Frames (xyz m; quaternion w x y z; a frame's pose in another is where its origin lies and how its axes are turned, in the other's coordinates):
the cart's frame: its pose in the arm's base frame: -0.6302 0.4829 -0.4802 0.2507 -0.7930 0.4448 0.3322
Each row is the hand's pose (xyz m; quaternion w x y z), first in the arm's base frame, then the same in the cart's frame.
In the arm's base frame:
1: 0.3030 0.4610 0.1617 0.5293 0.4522 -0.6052 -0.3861
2: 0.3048 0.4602 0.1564 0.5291 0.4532 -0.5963 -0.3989
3: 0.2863 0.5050 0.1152 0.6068 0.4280 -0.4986 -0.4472
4: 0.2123 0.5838 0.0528 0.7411 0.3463 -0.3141 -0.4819
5: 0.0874 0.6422 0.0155 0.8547 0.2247 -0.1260 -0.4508
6: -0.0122 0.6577 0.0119 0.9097 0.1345 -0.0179 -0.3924
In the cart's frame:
1: -0.1117 -0.8689 -0.7183 0.6234 -0.5038 0.2312 0.5514
2: -0.1066 -0.8695 -0.7159 0.6245 -0.5125 0.2191 0.5471
3: -0.1069 -0.8706 -0.6523 0.5576 -0.6218 0.1825 0.5187
4: -0.1310 -0.8374 -0.5344 0.3886 -0.7845 0.1413 0.4621
5: -0.1824 -0.7527 -0.4316 0.1697 -0.8928 0.1289 0.3969
6: -0.2262 -0.6729 -0.3882 0.0169 -0.9238 0.1426 0.3550

